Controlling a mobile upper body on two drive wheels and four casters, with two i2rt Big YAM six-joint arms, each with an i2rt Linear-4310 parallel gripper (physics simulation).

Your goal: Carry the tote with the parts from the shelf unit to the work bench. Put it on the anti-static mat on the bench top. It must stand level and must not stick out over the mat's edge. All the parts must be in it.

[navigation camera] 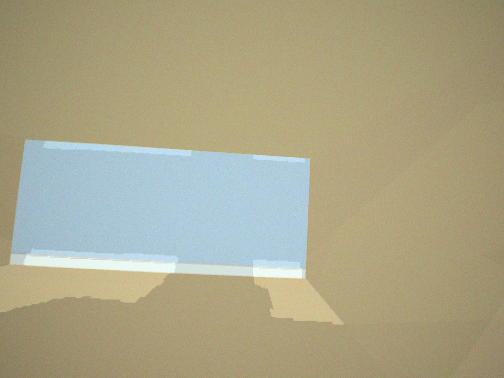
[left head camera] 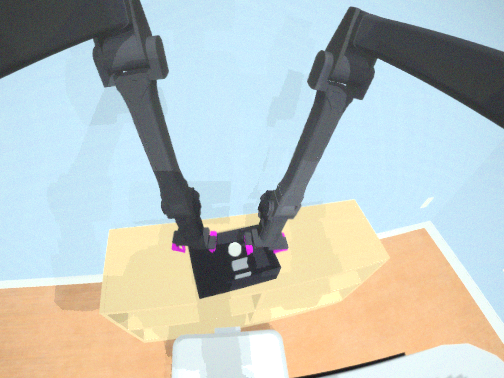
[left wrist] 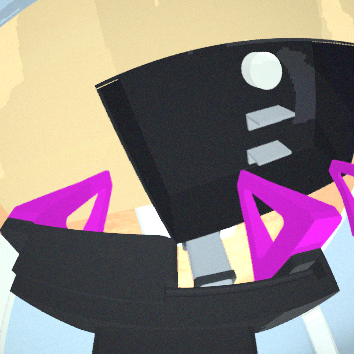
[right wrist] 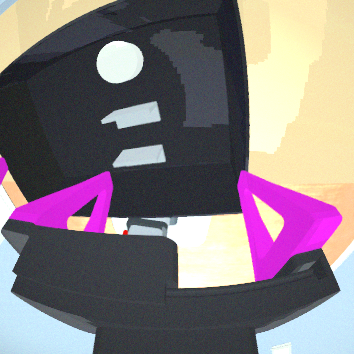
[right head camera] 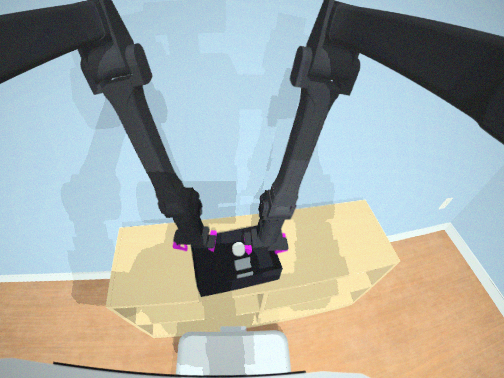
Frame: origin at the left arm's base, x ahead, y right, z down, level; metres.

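Seen in the pictures: left gripper, between the fingertips: (left head camera: 198, 251) (left wrist: 174, 177) (right head camera: 200, 249); right gripper, between the fingertips: (left head camera: 260, 252) (left wrist: 348, 156) (right wrist: 174, 178) (right head camera: 262, 252).
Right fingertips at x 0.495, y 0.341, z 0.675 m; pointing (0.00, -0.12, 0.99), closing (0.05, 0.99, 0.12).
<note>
Offsets run from my right fingertips to a thing's middle. Level surfaces: height alone.
The black tote {dx +0.013, dy -0.097, dz +0.075 m} (left head camera: 215, 280) (right head camera: 215, 280) (left wrist: 200, 125) (right wrist: 205, 100) sits on top of the wooden shelf unit (left head camera: 145, 270) (right head camera: 150, 270) (left wrist: 55, 100) (right wrist: 295, 100) (navigation camera: 400, 225). In it lie a white round part {dx +0.078, dy -0.081, dz +0.110 m} (left head camera: 234, 249) (right head camera: 238, 249) (left wrist: 261, 70) (right wrist: 120, 62) and two grey brackets {dx +0.007, dy -0.065, dz +0.102 m} (left wrist: 270, 116) {dx -0.052, dy -0.057, dz +0.102 m} (right wrist: 140, 156). My left gripper (left head camera: 195, 245) (right head camera: 196, 244) (left wrist: 174, 177) is open, its fingers on either side of the tote's left wall in the picture. My right gripper (left head camera: 265, 246) (right head camera: 265, 246) (right wrist: 174, 178) is open around the line of the right wall. Fingertip heights are unclear. Bench and mat do not show.
A pale wall (left head camera: 225, 125) (right head camera: 225, 125) rises behind the shelf unit. Wooden floor {dz +0.735 m} (left head camera: 45, 325) (right head camera: 45, 325) lies around it. My white base (left head camera: 230, 355) (right head camera: 232, 352) is close to the unit's front. The navigation view looks into the unit, with blue wall (navigation camera: 160, 205) through an opening.
</note>
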